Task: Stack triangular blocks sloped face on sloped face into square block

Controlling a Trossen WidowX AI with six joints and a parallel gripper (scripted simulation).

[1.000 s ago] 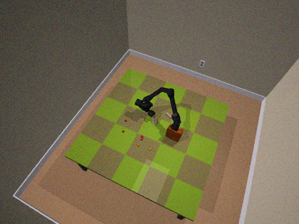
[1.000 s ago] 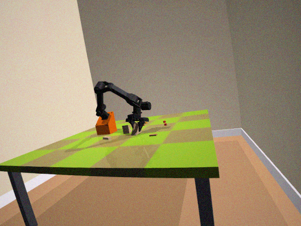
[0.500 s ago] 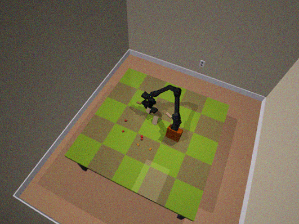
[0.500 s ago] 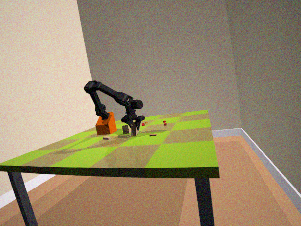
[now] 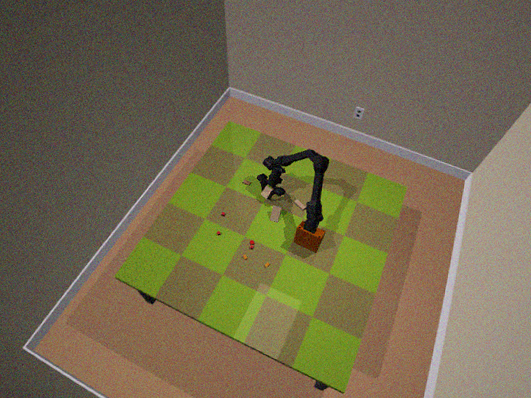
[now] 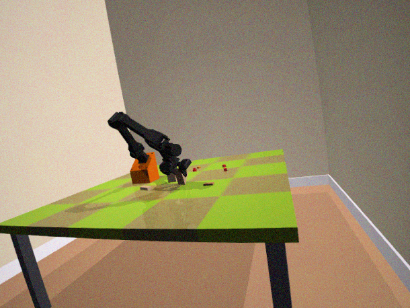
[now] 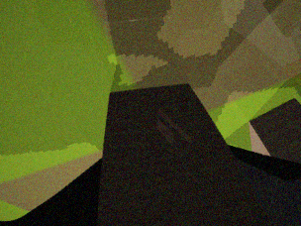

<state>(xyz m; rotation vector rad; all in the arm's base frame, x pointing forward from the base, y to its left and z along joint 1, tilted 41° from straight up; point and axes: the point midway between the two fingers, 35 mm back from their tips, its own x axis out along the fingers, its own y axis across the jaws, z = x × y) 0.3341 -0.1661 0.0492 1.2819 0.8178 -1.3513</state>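
The triangular block is 1 cm above my gripper tip. Round my gripper tip: small flat tan piece: 20 cm behind, 6 cm to the right, 3 cm below; small brown bar: 16 cm ahead, 5 cm to the right, 3 cm below.
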